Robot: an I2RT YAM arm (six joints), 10 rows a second.
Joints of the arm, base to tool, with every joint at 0 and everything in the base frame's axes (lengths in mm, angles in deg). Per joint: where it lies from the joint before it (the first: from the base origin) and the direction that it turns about. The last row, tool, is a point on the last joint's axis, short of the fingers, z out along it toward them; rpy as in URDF.
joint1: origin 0.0 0.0 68.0 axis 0 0 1
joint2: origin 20.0 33.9 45.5 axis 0 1 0
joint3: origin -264.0 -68.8 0.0 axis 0 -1 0
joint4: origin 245.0 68.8 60.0 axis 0 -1 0
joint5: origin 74.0 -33.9 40.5 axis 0 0 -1
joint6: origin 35.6 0.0 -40.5 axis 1 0 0
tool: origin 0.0 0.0 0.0 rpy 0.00 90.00 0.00
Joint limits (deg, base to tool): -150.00..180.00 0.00..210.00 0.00..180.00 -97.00..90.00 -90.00..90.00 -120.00..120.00
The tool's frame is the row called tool.
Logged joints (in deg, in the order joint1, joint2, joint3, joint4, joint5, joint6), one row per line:
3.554 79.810 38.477 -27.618 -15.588 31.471
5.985 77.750 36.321 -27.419 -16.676 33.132
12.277 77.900 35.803 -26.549 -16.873 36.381
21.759 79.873 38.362 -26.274 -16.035 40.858
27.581 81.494 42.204 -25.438 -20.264 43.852
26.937 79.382 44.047 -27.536 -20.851 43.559
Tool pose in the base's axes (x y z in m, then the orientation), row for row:
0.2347 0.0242 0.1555 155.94 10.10 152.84
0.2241 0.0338 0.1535 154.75 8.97 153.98
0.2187 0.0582 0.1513 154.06 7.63 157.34
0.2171 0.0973 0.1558 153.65 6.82 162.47
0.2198 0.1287 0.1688 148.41 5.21 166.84
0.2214 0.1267 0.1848 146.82 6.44 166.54
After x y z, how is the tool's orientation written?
As angles about the fixed x, y, z axes (roll, pitch, yaw), in degrees.
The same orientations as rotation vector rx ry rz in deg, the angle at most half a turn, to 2 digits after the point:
35.06 158.15 30.19
33.81 159.03 32.61
29.74 161.26 34.88
22.92 163.82 36.76
16.82 164.41 45.58
16.42 162.51 47.24

